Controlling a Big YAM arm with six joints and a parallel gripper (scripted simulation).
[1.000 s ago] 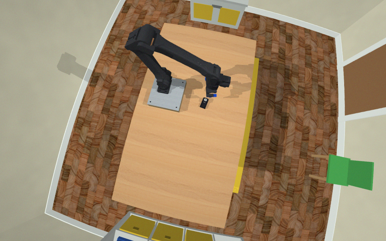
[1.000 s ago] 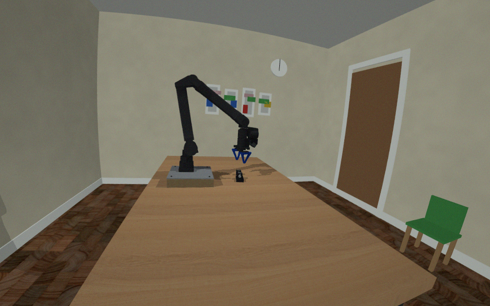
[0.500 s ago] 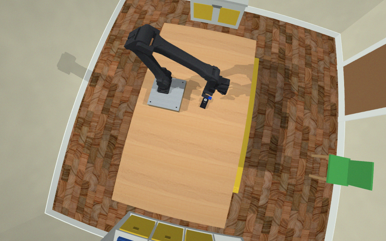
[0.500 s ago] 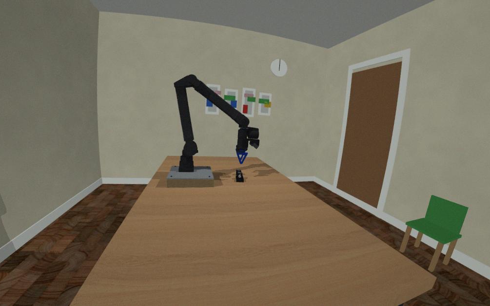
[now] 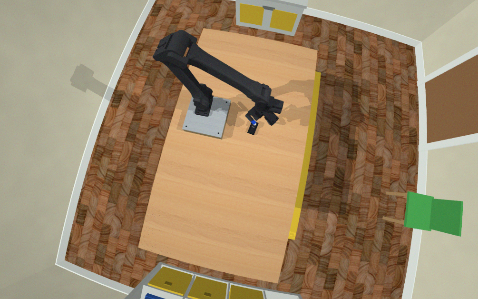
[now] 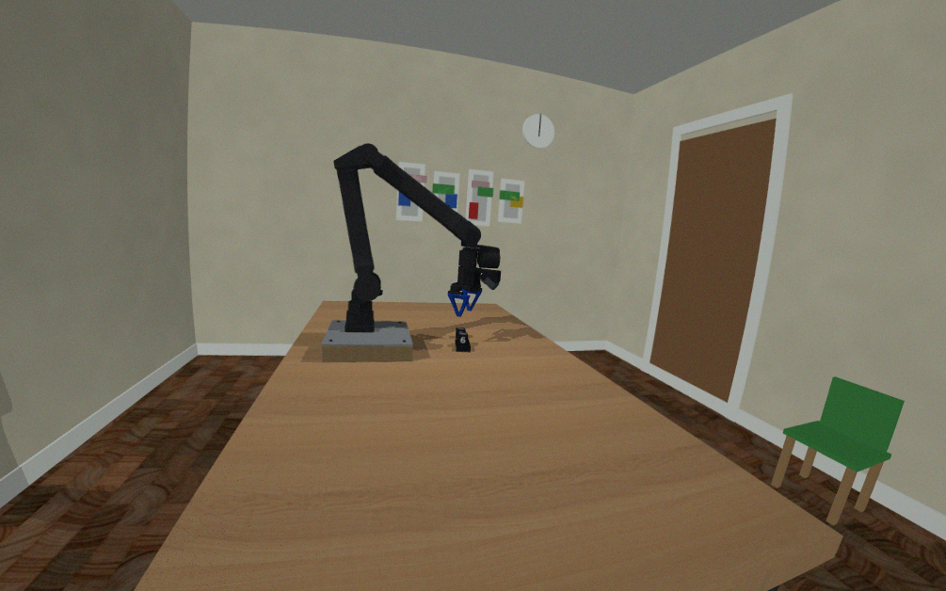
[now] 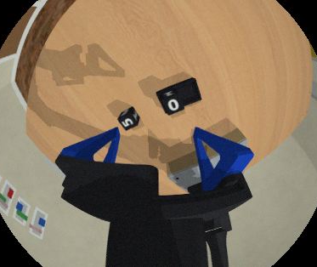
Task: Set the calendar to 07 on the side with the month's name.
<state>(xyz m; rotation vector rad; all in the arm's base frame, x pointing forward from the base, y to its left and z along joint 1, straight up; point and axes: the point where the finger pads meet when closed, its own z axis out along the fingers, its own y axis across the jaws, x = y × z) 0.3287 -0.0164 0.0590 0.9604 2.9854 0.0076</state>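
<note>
My hand is 10 mm past the black cube, 30 mm to the left of it and 80 mm above it. From my hand the other things lie so: black tray 10 mm behind, 40 mm to the right, 100 mm below.
</note>
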